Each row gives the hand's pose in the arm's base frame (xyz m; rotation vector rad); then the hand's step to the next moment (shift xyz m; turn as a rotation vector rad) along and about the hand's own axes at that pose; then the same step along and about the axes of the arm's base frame.
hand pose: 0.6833 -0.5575 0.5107 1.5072 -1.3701 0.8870
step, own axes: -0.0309 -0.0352 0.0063 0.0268 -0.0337 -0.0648
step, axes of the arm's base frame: 0.0304 0.0049 -0.0359 0.0405 0.0509 0.0426
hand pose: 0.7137 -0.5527 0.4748 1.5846 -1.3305 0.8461
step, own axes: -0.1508 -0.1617 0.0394 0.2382 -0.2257 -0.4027
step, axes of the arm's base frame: 0.1276 0.0287 -0.1826 0.2818 0.2898 0.3263
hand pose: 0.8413 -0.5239 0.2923 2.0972 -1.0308 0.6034
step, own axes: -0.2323 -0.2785 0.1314 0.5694 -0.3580 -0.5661
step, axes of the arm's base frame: 0.1064 0.1306 -0.3470 0.5636 0.3118 0.5984
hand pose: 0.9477 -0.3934 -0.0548 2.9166 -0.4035 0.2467
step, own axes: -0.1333 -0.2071 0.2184 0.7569 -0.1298 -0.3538
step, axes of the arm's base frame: -0.0378 0.1844 -0.2700 0.7063 0.0051 0.4648
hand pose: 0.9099 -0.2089 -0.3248 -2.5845 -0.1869 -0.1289
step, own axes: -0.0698 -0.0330 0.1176 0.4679 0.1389 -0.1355
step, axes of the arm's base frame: -0.0677 0.0821 -0.0920 0.4760 -0.1382 0.1045
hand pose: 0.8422 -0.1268 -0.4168 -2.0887 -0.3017 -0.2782
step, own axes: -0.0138 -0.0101 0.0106 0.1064 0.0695 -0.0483
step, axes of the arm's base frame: -0.0155 0.0128 -0.0016 0.1192 -0.0654 0.0021
